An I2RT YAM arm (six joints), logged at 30 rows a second.
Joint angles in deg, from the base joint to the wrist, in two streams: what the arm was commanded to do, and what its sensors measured. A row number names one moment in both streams.
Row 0, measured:
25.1 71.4 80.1 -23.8 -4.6 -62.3
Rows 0 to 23, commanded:
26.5 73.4 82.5 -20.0 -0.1 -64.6
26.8 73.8 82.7 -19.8 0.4 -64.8
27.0 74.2 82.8 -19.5 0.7 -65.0
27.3 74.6 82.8 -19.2 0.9 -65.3
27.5 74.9 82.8 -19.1 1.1 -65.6
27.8 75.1 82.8 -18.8 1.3 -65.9
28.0 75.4 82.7 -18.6 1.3 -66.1
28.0 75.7 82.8 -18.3 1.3 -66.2
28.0 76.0 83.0 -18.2 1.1 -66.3
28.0 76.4 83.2 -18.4 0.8 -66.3
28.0 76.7 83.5 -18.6 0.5 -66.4
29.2 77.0 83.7 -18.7 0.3 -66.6
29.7 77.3 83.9 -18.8 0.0 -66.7
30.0 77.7 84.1 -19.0 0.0 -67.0
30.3 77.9 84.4 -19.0 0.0 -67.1
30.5 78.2 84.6 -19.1 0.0 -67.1
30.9 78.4 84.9 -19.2 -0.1 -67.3
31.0 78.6 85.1 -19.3 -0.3 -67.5
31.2 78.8 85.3 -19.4 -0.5 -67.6
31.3 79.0 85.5 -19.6 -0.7 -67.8
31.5 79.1 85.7 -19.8 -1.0 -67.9
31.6 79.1 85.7 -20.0 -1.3 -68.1
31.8 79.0 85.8 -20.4 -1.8 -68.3
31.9 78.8 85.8 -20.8 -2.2 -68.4
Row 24, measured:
31.3 79.0 83.7 -20.9 -0.7 -67.3
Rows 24 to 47, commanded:
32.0 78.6 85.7 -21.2 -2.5 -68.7
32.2 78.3 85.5 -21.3 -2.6 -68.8
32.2 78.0 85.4 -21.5 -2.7 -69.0
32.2 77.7 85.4 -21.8 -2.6 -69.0
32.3 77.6 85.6 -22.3 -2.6 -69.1
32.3 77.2 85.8 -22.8 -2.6 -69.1
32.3 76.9 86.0 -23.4 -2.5 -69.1
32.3 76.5 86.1 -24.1 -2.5 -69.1
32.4 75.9 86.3 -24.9 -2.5 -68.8
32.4 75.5 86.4 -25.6 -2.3 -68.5
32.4 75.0 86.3 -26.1 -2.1 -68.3
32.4 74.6 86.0 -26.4 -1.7 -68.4
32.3 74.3 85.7 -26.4 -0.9 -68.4
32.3 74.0 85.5 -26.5 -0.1 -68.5
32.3 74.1 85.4 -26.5 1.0 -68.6
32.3 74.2 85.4 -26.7 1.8 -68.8
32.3 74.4 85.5 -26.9 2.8 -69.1
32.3 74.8 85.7 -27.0 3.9 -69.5
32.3 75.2 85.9 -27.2 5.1 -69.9
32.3 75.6 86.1 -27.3 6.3 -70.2
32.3 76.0 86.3 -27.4 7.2 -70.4
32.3 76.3 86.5 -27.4 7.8 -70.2
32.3 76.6 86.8 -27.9 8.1 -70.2
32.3 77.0 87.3 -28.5 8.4 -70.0
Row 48, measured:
32.1 75.7 84.6 -27.4 4.5 -69.5
